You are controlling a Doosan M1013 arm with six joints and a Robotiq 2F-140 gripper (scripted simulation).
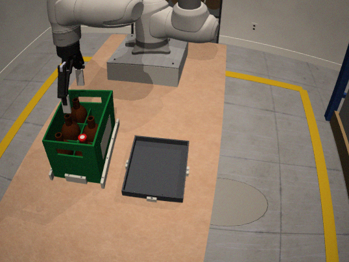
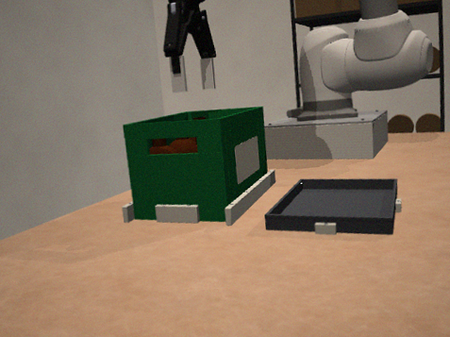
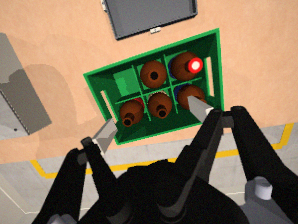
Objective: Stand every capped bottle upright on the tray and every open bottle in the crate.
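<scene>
Right now my hand is 120 mm short of the bottle, 40 mm to the right of it and 140 mm above it. The rest, counted from my hand: crate (20 mm ahead, 10 mm to the left, 150 mm below); dark grey tray (100 mm ahead, 270 mm to the left, 220 mm below).
</scene>
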